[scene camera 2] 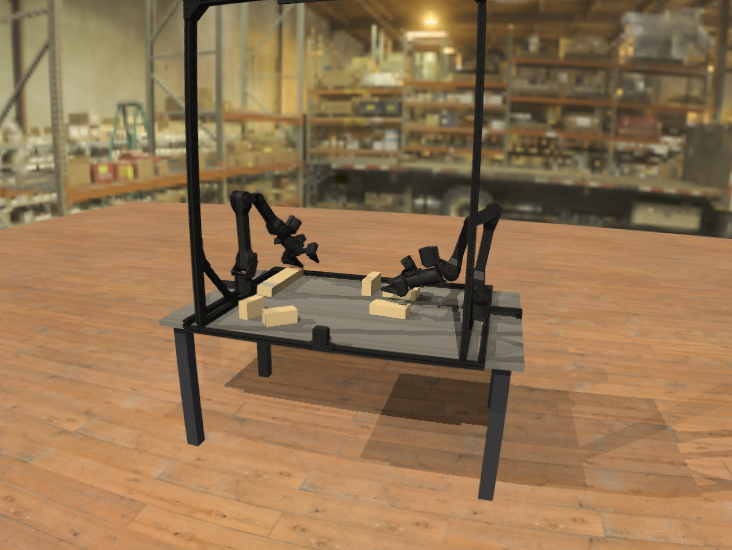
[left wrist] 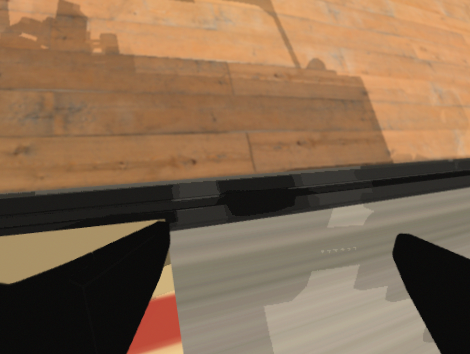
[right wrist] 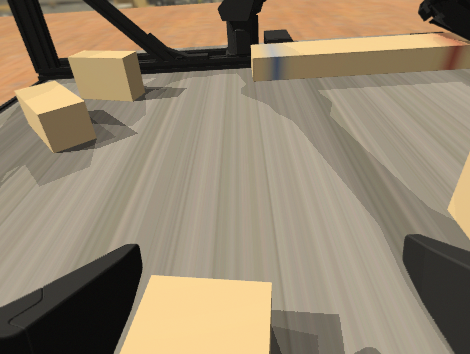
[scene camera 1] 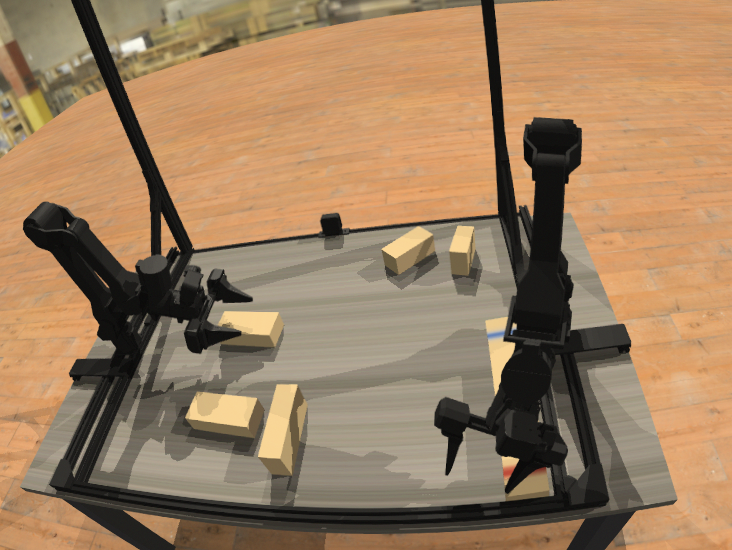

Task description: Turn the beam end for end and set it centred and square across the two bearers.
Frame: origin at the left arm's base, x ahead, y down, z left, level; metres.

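Where they show: left gripper, fingertip midpoint: (scene camera 2: 310, 264) (left wrist: 281, 238) (scene camera 1: 476, 483); right gripper, fingertip midpoint: (scene camera 2: 383, 285) (right wrist: 269, 251) (scene camera 1: 247, 315); left arm's base, link origin: (scene camera 2: 244, 290) (right wrist: 243, 52); right arm's base, link origin: (scene camera 2: 479, 314) (scene camera 1: 129, 344).
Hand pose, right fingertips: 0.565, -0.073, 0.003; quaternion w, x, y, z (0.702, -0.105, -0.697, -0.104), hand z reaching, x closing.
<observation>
Things, the pixels of their top centre, and the offset from my right fingertips, as dx, dy, dz.
- long pale beam, top centre: (scene camera 1: 515, 394) (right wrist: 360, 42) (scene camera 2: 281, 275) -0.482, +0.048, +0.183
- short pale block, top centre: (scene camera 1: 245, 322) (scene camera 2: 390, 303) +0.034, +0.054, -0.036
The long pale beam (scene camera 1: 500, 357) (scene camera 2: 280, 281) (left wrist: 50, 255) (right wrist: 360, 60) lies flat along the table's right side in scene camera 1, its blue-banded end farther back, its red-banded end near the front. The left arm hides much of it. My left gripper (scene camera 1: 478, 481) (scene camera 2: 310, 263) (left wrist: 281, 238) is open and empty above the red-banded end, one finger over the beam, the other beside it. My right gripper (scene camera 1: 245, 316) (scene camera 2: 395, 289) (right wrist: 269, 251) is open at a short pale block (scene camera 1: 254, 328) (scene camera 2: 388, 308) (right wrist: 200, 315), not gripping it. Which blocks are the two bearers I cannot tell.
Two short blocks (scene camera 1: 408, 249) (scene camera 1: 461, 251) stand at the back right in scene camera 1. Another block (scene camera 1: 224, 413) and a longer one (scene camera 1: 278, 425) lie close together at the front left. A black frame (scene camera 1: 295, 513) edges the table, with uprights at the back corners.
</observation>
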